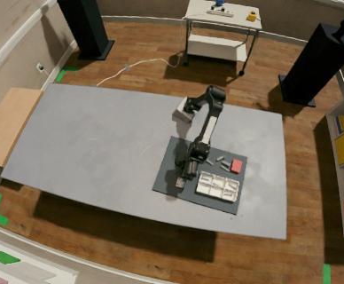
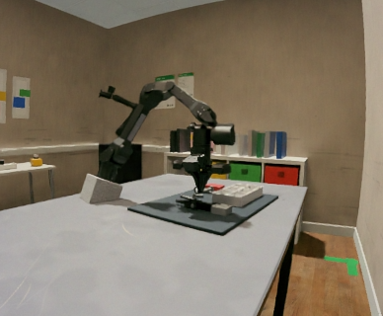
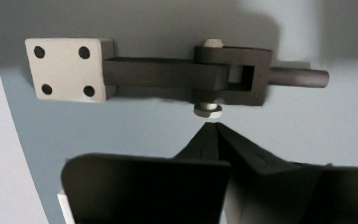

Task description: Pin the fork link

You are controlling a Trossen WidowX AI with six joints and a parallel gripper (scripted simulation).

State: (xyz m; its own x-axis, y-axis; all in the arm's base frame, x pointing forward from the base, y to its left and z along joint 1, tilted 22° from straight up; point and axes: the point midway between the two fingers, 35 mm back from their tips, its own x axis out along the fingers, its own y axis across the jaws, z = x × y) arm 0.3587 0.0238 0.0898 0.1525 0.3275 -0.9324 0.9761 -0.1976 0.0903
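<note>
Now: the headed pin 70 mm below my hand and 20 mm to the right of it. Also, from my hand: eye plate (70 mm below, 30 mm to the right, 10 mm ahead); mat (80 mm below, 70 mm to the left, 10 mm ahead); fork link (70 mm below, 30 mm behind, 20 mm to the right).
</note>
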